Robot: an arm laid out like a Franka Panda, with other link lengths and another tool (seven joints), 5 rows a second.
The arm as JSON. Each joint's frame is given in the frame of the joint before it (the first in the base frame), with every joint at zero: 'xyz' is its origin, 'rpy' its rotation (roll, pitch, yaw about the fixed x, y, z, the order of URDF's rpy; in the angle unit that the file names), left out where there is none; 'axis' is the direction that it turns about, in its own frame. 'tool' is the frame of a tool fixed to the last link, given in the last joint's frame.
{
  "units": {
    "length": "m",
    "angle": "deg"
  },
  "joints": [
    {
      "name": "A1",
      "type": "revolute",
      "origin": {
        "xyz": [
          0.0,
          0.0,
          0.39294
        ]
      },
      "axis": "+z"
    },
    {
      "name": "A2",
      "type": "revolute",
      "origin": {
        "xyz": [
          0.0,
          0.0,
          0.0
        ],
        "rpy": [
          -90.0,
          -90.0,
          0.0
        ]
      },
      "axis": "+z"
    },
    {
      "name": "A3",
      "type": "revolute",
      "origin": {
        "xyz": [
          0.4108,
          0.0,
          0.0
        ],
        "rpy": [
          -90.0,
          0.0,
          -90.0
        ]
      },
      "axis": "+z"
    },
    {
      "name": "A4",
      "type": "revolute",
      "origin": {
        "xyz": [
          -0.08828,
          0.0,
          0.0
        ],
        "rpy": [
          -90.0,
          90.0,
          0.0
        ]
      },
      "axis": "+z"
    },
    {
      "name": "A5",
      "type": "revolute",
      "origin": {
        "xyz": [
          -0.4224,
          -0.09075,
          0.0
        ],
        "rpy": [
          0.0,
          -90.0,
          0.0
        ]
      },
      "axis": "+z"
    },
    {
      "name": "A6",
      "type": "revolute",
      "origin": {
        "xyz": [
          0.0,
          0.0,
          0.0
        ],
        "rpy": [
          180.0,
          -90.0,
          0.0
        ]
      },
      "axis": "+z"
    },
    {
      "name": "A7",
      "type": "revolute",
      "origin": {
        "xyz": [
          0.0,
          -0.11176,
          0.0
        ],
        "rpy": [
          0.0,
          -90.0,
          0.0
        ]
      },
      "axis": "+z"
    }
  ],
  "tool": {
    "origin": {
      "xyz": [
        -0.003,
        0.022,
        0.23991
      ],
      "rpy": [
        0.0,
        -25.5,
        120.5
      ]
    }
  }
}
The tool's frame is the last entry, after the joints.
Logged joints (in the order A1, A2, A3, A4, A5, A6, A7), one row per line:
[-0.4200 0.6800 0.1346 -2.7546 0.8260 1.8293 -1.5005]
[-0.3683 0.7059 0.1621 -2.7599 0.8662 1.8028 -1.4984]
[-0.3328 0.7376 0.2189 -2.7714 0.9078 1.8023 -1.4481]
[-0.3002 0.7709 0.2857 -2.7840 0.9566 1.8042 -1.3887]
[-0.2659 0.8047 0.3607 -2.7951 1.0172 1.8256 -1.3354]
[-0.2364 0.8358 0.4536 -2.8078 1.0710 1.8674 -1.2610]
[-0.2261 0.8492 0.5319 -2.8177 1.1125 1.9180 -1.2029]
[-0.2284 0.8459 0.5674 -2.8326 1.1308 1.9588 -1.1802]
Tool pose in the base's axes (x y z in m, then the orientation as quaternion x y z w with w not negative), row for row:
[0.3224 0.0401 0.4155 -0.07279 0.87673 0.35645 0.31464]
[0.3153 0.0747 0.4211 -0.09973 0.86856 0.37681 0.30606]
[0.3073 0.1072 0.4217 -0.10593 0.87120 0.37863 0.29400]
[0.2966 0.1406 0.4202 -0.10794 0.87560 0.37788 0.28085]
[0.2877 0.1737 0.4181 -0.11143 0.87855 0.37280 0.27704]
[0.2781 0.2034 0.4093 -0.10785 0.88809 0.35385 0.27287]
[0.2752 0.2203 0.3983 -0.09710 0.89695 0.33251 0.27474]
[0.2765 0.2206 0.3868 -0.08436 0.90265 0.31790 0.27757]
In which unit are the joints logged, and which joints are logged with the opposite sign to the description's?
The joints are logged in radians. Opposite sign: A2.
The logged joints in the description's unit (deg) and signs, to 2 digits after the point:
[-24.06 -38.96 7.71 -157.83 47.33 104.81 -85.97]
[-21.10 -40.45 9.29 -158.13 49.63 103.29 -85.85]
[-19.07 -42.26 12.54 -158.79 52.01 103.26 -82.97]
[-17.20 -44.17 16.37 -159.51 54.81 103.37 -79.57]
[-15.23 -46.11 20.67 -160.15 58.28 104.60 -76.51]
[-13.54 -47.89 25.99 -160.88 61.36 106.99 -72.25]
[-12.95 -48.66 30.48 -161.44 63.74 109.89 -68.92]
[-13.09 -48.47 32.51 -162.30 64.79 112.23 -67.62]

